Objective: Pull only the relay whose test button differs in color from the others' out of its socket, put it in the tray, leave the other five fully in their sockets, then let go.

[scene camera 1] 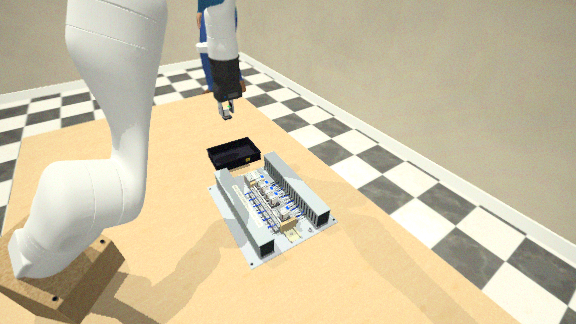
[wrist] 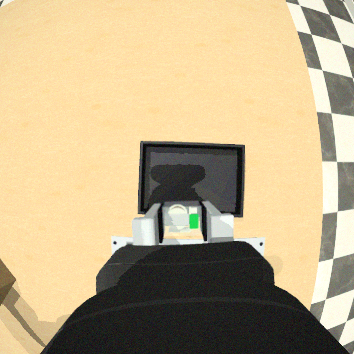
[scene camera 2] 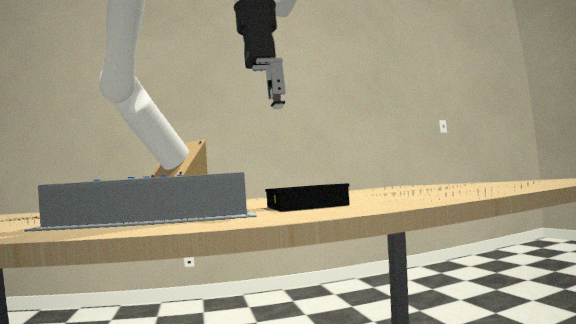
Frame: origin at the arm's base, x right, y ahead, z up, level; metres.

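Where they show: gripper, fingertip midpoint: (scene camera 1: 226, 113) (wrist: 181, 215) (scene camera 2: 277, 96); arm's base at its link origin: (scene camera 1: 44, 252) (scene camera 2: 175, 158).
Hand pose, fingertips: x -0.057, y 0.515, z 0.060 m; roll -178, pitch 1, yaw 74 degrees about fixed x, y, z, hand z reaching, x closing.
Things, the pixels of their top centre, and the offset from my fingertips.
- relay with the green test button, top centre: (wrist: 181, 220) (scene camera 2: 276, 84) (scene camera 1: 225, 106) dx +0.000, dy +0.000, dz +0.022 m
- black tray at its top centre: (wrist: 191, 178) (scene camera 2: 302, 186) (scene camera 1: 233, 150) dx -0.024, dy +0.025, dz -0.165 m
My gripper (scene camera 1: 226, 111) (scene camera 2: 276, 94) (wrist: 181, 215) is shut on the relay with the green test button (scene camera 1: 227, 115) (scene camera 2: 278, 104) (wrist: 194, 220) and holds it high above the table. In scene camera 2 it hangs above the left end of the black tray (scene camera 1: 235, 162) (scene camera 2: 307, 198) (wrist: 241, 180); in the wrist view it overlaps the tray's near edge. The visible tray floor holds no relay and carries a dark shadow. Several relays with blue test buttons (scene camera 1: 287, 209) stand in the socket row in scene camera 1. Their seating is too small to judge exactly.
The grey panel (scene camera 1: 241, 246) (wrist: 118, 243) lies beside the tray, with two raised wire ducts (scene camera 1: 299, 192) (scene camera 2: 142, 200) flanking the sockets. The arm's wooden base block (scene camera 1: 102, 267) stands at the left. A person (scene camera 1: 205, 60) stands beyond the table's far edge.
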